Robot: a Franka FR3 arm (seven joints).
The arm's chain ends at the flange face. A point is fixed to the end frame.
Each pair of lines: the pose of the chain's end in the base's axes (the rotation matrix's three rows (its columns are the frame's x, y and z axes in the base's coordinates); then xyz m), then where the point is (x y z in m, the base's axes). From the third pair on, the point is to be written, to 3 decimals.
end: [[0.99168 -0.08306 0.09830], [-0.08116 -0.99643 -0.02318], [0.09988 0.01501 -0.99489]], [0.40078 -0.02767 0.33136]
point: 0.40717 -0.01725 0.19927
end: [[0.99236 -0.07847 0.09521], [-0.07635 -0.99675 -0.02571], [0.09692 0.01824 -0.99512]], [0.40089 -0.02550 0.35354]
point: 0.40681 -0.01544 0.22140
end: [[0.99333 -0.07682 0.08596], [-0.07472 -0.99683 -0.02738], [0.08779 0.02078 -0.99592]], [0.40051 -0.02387 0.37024]
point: 0.405 -0.014 0.238
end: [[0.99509 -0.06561 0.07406], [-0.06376 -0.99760 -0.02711], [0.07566 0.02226 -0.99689]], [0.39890 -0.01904 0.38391]
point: 0.402 -0.009 0.252
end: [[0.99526 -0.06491 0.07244], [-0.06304 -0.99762 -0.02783], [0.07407 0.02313 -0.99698]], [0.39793 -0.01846 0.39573]
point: 0.401 -0.009 0.263
